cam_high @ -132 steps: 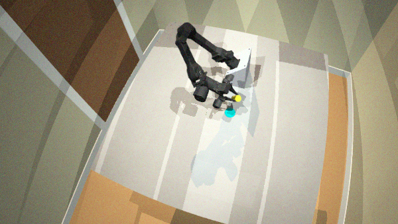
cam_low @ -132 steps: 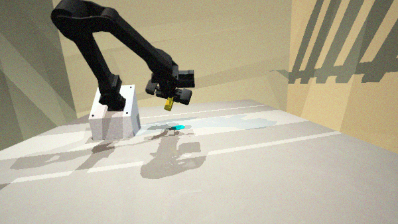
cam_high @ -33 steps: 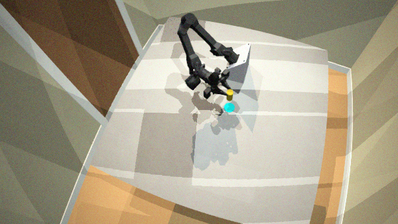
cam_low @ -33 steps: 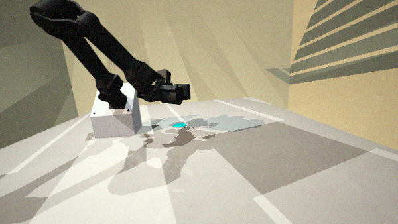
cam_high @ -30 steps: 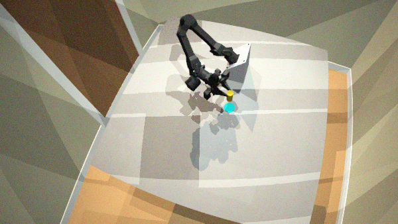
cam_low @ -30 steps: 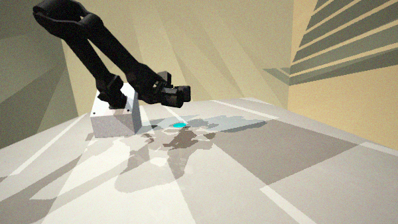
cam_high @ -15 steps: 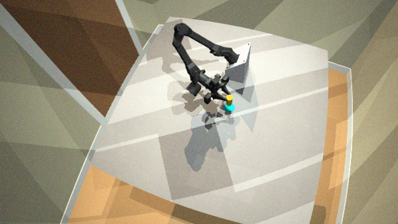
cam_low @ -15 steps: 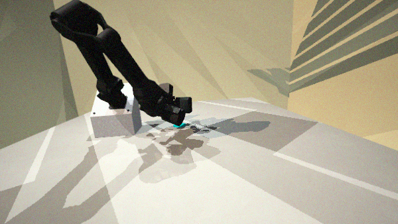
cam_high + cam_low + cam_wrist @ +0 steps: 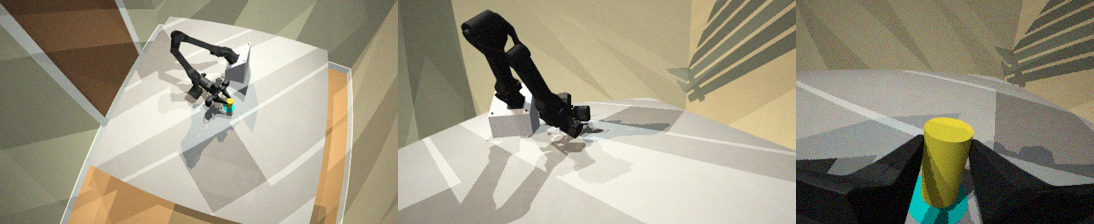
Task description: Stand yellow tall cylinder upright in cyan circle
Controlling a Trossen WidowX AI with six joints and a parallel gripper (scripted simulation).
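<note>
Now: gripper tip 2 cm above the yellow tall cylinder. From my gripper tip the other things lie so: cyan circle (7 cm below).
</note>
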